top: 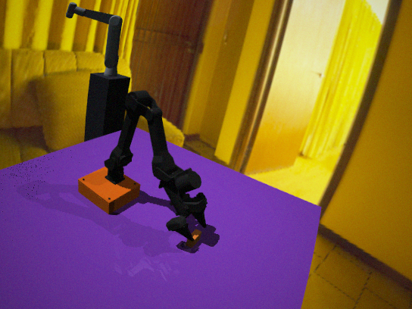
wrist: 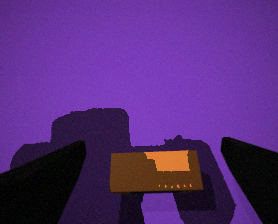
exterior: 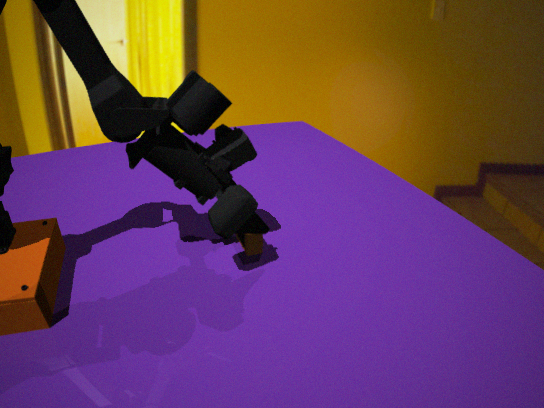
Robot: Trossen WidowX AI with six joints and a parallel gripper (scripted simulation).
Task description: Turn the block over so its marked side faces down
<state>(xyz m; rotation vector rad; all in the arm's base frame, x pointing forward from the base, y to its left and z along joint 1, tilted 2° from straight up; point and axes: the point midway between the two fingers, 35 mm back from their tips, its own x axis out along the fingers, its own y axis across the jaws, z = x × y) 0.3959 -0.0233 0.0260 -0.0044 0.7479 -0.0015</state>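
The orange block lies 20 mm behind my gripper tip and 30 mm below it.
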